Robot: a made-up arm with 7 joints. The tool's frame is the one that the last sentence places. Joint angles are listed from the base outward.
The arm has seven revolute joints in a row. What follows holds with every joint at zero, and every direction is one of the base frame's. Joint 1 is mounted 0.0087 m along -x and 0.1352 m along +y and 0.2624 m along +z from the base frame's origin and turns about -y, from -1.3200 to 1.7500 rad. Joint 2 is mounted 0.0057 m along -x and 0.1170 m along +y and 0.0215 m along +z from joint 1 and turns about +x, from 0.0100 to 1.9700 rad. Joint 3 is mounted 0.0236 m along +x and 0.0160 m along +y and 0.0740 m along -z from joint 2 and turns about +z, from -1.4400 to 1.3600 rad. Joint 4 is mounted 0.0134 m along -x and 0.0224 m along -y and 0.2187 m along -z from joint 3 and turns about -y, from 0.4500 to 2.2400 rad. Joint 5 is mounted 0.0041 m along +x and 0.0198 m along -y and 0.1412 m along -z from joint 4 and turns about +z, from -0.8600 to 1.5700 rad. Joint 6 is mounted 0.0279 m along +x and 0.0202 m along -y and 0.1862 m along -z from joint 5 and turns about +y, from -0.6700 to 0.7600 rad. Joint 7 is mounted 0.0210 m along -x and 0.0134 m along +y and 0.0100 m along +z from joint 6 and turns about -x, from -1.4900 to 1.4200 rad. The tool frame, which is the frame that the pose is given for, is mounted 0.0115 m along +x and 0.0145 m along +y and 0.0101 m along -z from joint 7; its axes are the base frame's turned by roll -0.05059, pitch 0.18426 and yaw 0.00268 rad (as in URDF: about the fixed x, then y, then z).
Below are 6 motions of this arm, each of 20 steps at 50 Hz.
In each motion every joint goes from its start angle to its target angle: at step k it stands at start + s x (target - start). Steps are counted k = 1, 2, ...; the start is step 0. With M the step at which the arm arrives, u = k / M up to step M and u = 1 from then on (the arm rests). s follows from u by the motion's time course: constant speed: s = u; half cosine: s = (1 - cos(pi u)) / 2; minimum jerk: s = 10 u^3 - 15 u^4 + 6 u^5.
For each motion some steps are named. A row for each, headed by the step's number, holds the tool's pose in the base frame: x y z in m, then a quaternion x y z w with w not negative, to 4 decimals.
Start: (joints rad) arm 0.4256 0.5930 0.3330 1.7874 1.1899 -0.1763 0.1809
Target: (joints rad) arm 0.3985 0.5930 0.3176 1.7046 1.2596 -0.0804 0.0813
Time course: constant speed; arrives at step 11
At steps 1, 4, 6, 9, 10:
1: 0.3248 0.4535 0.2961 -0.2452 -0.9082 0.0620 0.3335
4: 0.3293 0.4573 0.2876 -0.2532 -0.8954 0.0847 0.3562
6: 0.3321 0.4598 0.2818 -0.2582 -0.8864 0.0996 0.3711
9: 0.3361 0.4635 0.2730 -0.2652 -0.8719 0.1219 0.3932
10: 0.3374 0.4647 0.2700 -0.2673 -0.8669 0.1292 0.4005

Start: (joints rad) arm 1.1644 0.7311 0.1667 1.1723 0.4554 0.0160 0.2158
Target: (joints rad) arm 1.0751 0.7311 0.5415 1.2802 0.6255 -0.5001 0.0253
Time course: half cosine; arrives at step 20
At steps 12, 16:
12: 0.2974 0.5936 0.4544 0.1152 -0.9645 0.1636 0.1724
16: 0.2752 0.6100 0.4515 0.1232 -0.9670 0.2111 0.0723

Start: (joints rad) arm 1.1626 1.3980 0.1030 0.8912 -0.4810 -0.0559 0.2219
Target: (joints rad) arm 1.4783 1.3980 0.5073 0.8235 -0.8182 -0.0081 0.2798
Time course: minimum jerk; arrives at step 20
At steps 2, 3, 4, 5, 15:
2: 0.1606 0.7276 0.4941 0.7154 -0.4680 0.0145 0.5187
3: 0.1576 0.7282 0.4956 0.7161 -0.4682 0.0191 0.5172
4: 0.1526 0.7294 0.4982 0.7173 -0.4687 0.0272 0.5148
5: 0.1451 0.7310 0.5017 0.7189 -0.4692 0.0389 0.5114
15: 0.0104 0.7595 0.5221 0.7048 -0.4760 0.2458 0.4649

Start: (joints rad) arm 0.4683 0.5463 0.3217 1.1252 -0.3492 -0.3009 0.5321
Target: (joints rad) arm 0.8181 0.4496 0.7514 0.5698 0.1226 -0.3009 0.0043
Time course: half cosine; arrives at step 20
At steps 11, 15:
11: 0.4128 0.5920 0.1230 0.2164 -0.7199 0.1056 0.6509
15: 0.4187 0.6023 0.1050 0.1646 -0.7162 0.2964 0.6101

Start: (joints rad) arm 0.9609 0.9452 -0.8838 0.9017 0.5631 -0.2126 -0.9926
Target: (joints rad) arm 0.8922 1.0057 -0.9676 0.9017 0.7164 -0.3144 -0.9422
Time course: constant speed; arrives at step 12
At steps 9, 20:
9: 0.3938 0.5486 0.1225 0.4610 -0.6659 0.1784 0.5587
20: 0.3870 0.5546 0.1135 0.4533 -0.6634 0.1774 0.5682

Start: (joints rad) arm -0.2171 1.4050 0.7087 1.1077 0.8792 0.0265 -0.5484
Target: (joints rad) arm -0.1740 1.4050 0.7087 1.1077 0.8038 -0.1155 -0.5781
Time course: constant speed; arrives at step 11
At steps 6, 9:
6: 0.2522 0.7037 0.3409 0.4736 -0.6666 0.3041 0.4887
9: 0.2517 0.7036 0.3438 0.4790 -0.6797 0.2990 0.4682

